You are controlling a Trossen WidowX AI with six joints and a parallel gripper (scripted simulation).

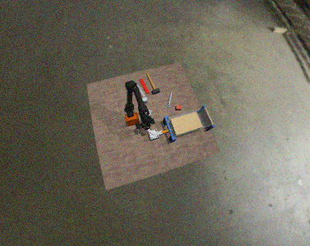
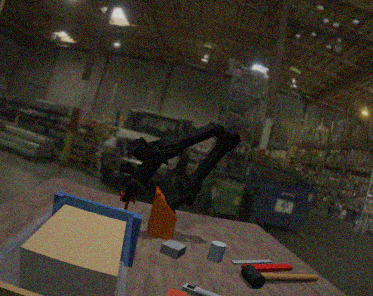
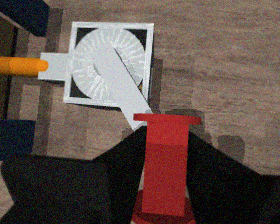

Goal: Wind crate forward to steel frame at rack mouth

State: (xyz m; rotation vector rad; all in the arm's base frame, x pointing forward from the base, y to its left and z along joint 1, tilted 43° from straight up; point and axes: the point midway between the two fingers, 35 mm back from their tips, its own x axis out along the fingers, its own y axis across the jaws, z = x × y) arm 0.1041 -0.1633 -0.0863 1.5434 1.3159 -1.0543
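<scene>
Now: gripper tip 3 cm above the winch handle, 2 cm short of it and 1 cm to the left of it. Also, from my gripper tip: blue steel frame 22 cm ahead, 8 cm to the right, 3 cm below; winch 10 cm below, 7 cm to the right, 4 cm ahead; red knob 2 cm to the left.
</scene>
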